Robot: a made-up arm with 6 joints. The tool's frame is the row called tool. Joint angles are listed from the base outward. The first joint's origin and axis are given. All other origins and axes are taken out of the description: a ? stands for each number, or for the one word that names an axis. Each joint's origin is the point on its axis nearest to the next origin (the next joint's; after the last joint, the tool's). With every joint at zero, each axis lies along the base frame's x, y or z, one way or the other. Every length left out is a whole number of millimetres.
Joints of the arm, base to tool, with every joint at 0 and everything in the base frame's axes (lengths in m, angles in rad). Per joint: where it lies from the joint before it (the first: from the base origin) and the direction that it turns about. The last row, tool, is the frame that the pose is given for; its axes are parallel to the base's.
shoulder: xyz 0 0 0.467 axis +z
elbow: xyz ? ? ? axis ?
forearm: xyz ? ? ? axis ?
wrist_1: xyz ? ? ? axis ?
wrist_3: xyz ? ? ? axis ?
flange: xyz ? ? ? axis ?
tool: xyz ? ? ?
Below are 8 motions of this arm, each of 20 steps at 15 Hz.
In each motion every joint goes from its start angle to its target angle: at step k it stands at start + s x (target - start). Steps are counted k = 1, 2, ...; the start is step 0. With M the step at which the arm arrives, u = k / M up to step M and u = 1 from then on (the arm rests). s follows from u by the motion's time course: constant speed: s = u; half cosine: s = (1 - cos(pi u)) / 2; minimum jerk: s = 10 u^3 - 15 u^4 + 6 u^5.
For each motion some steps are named. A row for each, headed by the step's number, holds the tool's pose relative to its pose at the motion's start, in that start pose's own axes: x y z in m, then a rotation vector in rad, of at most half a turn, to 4 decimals.
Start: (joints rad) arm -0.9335 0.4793 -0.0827 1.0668 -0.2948 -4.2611
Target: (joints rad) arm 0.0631 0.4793 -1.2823 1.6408 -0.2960 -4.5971
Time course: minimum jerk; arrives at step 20
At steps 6, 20:
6: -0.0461 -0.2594 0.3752 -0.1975 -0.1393 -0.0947
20: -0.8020 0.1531 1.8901 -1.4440 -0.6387 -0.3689

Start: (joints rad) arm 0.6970 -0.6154 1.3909 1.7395 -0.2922 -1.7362
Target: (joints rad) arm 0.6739 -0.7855 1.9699 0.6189 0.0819 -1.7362
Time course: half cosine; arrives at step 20
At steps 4, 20:
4: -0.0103 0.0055 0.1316 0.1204 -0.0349 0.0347
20: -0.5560 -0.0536 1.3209 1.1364 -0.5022 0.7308

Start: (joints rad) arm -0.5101 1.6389 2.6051 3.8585 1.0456 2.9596
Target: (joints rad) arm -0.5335 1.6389 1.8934 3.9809 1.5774 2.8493
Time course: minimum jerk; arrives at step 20
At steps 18, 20:
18: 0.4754 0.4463 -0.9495 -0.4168 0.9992 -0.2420
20: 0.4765 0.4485 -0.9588 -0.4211 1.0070 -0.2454

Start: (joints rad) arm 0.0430 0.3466 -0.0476 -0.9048 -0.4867 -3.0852
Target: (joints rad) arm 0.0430 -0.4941 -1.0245 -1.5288 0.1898 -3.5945
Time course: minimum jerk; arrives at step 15
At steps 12, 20:
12: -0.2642 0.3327 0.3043 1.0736 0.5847 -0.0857
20: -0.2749 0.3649 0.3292 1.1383 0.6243 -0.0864

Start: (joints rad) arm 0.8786 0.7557 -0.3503 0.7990 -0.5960 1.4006
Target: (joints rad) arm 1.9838 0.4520 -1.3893 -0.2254 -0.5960 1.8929
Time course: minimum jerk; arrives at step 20
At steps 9, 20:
9: -0.0422 0.3452 0.6787 -0.3682 -0.2098 0.1810
20: 0.0078 1.2082 0.7654 -0.7437 -0.1993 0.5664

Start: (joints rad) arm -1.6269 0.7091 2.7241 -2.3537 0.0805 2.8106
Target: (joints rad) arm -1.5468 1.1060 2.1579 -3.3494 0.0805 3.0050
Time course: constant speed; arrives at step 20
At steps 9, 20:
9: -0.1655 0.3731 -0.7331 0.3706 0.4325 0.1471
20: -0.8073 0.7991 -1.4383 0.7941 1.0095 0.1350

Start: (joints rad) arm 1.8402 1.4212 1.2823 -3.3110 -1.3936 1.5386
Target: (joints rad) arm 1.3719 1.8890 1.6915 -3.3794 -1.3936 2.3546
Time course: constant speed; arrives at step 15
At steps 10, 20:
10: -0.1444 0.0919 0.7649 -0.8316 -0.1523 -0.0152
20: -0.2525 0.2356 1.1132 -1.2435 -0.2363 -0.0510

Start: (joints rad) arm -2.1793 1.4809 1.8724 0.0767 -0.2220 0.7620
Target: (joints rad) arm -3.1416 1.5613 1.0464 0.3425 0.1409 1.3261
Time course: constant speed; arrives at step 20
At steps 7, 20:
7: -0.0549 -0.1580 -0.9728 -0.3165 0.3846 -0.0305
20: -1.1968 -0.2826 -2.3747 -0.6420 1.0377 0.1978

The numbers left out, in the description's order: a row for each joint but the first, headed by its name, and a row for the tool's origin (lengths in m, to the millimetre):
elbow: xyz 0.136 0 0, axis +y
forearm: xyz 0 0 0.565, axis -y
wrist_1: xyz 1.597 0 0.142, axis -x
wrist_3: xyz 0 0 0, axis -y
flange: xyz 0.222 0 0, axis -x
tool: xyz 0 0 0

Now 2 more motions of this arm.
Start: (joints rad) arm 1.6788 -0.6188 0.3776 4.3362 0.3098 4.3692
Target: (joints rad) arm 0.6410 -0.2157 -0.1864 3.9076 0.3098 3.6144
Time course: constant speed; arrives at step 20
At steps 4, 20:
4: 0.1075 0.3653 0.1290 0.0390 -0.0059 0.2174
20: -0.4421 1.9526 -0.4137 0.4388 0.7217 1.0430

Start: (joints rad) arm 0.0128 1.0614 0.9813 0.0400 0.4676 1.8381
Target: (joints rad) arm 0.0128 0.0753 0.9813 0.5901 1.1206 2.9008
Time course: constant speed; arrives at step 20
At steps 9, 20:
9: -0.0309 -1.0371 -0.2823 -0.7002 0.2881 -0.6924
20: -0.7004 -2.0751 -0.5232 -1.4185 1.1299 -1.3366

